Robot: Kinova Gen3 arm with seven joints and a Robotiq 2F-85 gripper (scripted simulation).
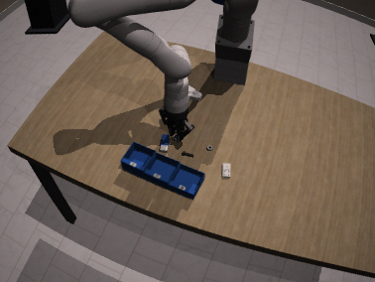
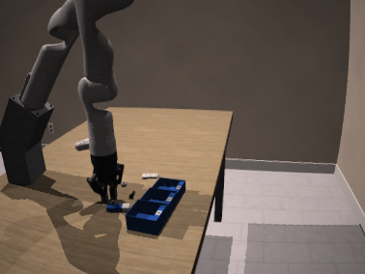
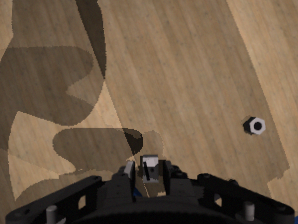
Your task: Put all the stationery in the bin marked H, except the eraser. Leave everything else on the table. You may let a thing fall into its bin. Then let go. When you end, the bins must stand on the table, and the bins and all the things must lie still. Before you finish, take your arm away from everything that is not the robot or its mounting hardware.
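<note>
The blue-and-white eraser lies 40 mm ahead of my hand, 30 mm to the right of it and 20 mm below it. The rest, counted from my hand: blue three-part bin (150 mm ahead, 10 mm to the right); black bolt (60 mm ahead, 50 mm to the left, 20 mm below); grey nut (120 mm to the left, 20 mm below, 20 mm ahead).
</note>
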